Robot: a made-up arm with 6 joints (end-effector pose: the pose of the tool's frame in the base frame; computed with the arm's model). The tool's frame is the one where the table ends. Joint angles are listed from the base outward.
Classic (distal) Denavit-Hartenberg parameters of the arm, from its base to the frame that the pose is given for. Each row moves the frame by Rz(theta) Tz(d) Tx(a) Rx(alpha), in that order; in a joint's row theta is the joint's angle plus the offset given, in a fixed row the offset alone. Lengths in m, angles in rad.
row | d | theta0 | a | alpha
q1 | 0.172 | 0 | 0 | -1.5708
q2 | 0 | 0.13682 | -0.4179 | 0
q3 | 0 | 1.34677 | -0.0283 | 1.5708
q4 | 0.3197 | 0 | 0 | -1.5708
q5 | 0 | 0 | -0.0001 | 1.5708
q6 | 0.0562 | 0 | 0 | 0
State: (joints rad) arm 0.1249 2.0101 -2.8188 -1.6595 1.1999 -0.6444
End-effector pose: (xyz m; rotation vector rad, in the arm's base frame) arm 0.4177 -0.0001 0.8086 -0.0745 1.6079 -2.2080
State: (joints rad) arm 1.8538 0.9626 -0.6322 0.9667 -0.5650 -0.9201
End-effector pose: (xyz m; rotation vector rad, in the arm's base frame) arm -0.0257 0.1774 0.5000 -1.0123 1.2209 1.1244
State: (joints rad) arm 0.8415 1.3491 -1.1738 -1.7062 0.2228 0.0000
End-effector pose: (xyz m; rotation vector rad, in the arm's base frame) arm 0.2359 0.2456 0.5853 -1.5613 0.6592 -0.8387
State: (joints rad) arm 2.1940 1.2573 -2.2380 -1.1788 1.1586 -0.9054
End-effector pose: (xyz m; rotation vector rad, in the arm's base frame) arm -0.0104 0.0959 0.8875 -1.3258 0.4171 -0.1827
